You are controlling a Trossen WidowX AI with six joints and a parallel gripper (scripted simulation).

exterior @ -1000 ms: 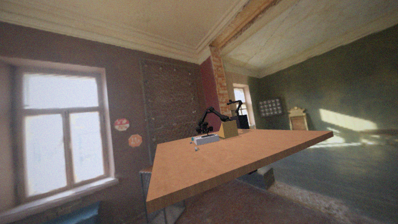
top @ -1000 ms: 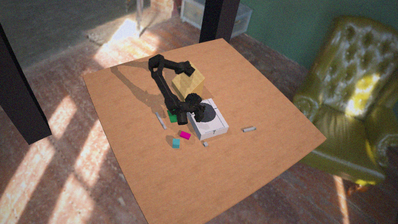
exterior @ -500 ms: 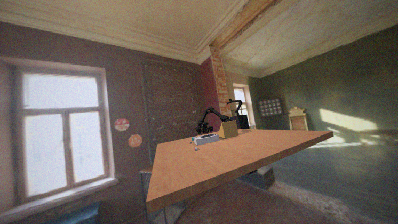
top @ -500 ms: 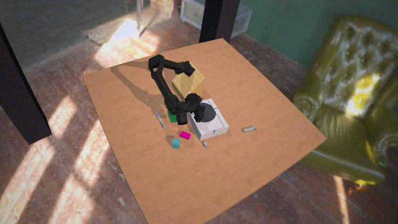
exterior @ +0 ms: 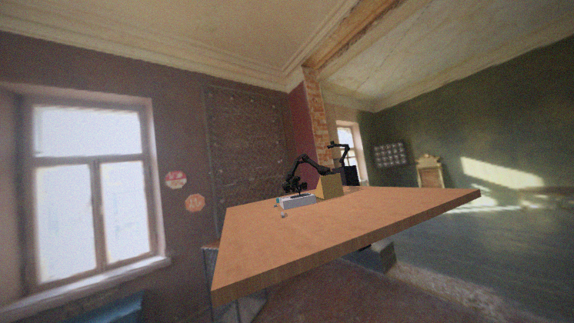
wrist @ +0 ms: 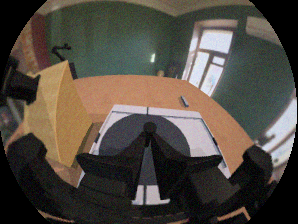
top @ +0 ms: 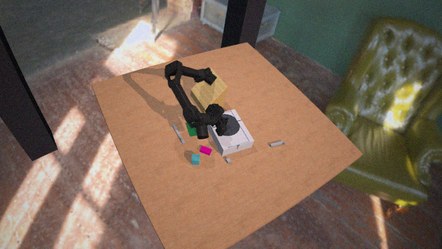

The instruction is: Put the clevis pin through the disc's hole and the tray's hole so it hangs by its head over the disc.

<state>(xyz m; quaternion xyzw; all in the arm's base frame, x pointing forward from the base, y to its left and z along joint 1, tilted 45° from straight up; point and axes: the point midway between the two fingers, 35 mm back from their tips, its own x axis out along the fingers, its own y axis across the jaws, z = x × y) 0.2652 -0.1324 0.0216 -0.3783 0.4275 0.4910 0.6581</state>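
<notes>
Right now the dark clevis pin is 1 cm below my gripper tip. Round my gripper tip: green tile (11 cm behind, 15 cm to the right, 9 cm below); then dark grey disc (3 cm below); then rimmed tray (3 cm ahead, 4 cm below).
</notes>
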